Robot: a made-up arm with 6 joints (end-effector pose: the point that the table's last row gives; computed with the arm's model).
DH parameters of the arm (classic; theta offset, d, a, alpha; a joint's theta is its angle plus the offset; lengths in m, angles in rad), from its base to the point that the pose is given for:
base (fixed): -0.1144 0 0.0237 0
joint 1: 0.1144 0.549 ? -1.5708
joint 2: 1.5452 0 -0.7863 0
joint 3: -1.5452 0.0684 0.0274 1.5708
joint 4: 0 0.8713 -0.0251 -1.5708
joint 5: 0 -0.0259 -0.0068 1.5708
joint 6: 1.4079 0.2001 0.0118 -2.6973
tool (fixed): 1.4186 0.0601 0 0
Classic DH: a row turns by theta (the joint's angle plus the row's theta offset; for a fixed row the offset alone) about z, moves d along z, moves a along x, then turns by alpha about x.
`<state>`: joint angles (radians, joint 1 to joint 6).
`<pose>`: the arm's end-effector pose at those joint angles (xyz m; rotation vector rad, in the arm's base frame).
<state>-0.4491 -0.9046 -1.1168 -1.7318 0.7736 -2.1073</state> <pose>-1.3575 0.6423 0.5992 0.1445 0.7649 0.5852</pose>
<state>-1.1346 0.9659 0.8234 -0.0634 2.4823 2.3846</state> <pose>0.5939 -1.2006 0.7622 0.8373 0.2952 -0.5503</pose>
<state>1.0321 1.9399 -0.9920 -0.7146 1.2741 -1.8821</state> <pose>0.8108 1.2838 0.7179 0.4995 -1.4745 -0.3980</pose>
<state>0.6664 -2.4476 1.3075 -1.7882 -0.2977 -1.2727</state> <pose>-1.1716 -0.7732 0.3931 -0.4528 1.5375 0.1225</pose>
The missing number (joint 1, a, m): -0.0276
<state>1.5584 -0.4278 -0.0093 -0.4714 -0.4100 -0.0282</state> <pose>-0.0974 -0.8621 2.1237 -2.3171 -1.3954 -0.2223</pose>
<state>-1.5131 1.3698 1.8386 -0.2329 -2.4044 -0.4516</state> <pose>0.1594 -0.7621 -0.0270 -1.3006 1.7307 1.1836</pose>
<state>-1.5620 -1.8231 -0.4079 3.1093 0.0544 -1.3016</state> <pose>0.0762 1.6107 -0.2568 0.8567 -0.3201 -0.3921</pose>
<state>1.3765 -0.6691 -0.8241 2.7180 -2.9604 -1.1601</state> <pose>-0.2632 -1.2210 1.2811 0.9448 -2.1149 1.5324</pose>
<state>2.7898 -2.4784 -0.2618 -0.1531 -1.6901 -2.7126</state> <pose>0.6599 -0.3051 -0.9460 2.0479 0.1401 1.6336</pose>
